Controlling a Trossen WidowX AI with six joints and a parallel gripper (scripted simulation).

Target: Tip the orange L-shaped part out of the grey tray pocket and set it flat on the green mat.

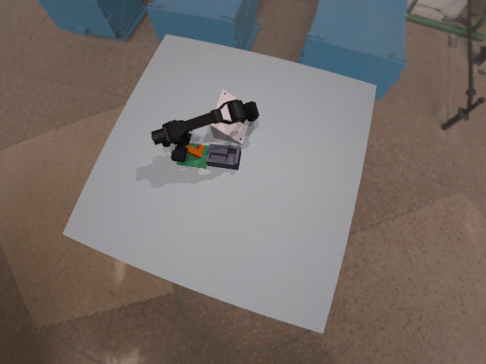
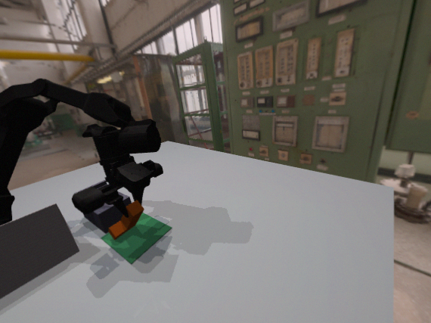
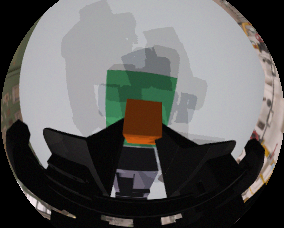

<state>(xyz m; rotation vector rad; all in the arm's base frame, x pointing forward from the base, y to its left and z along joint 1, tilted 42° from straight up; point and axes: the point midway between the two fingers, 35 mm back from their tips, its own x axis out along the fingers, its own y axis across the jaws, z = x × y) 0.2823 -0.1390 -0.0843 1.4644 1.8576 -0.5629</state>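
The orange L-shaped part lies 20 mm behind my gripper tip, 30 mm to the left of it and 30 mm below it. The rest, counted from my gripper tip: green mat 20 mm to the left, 90 mm below.
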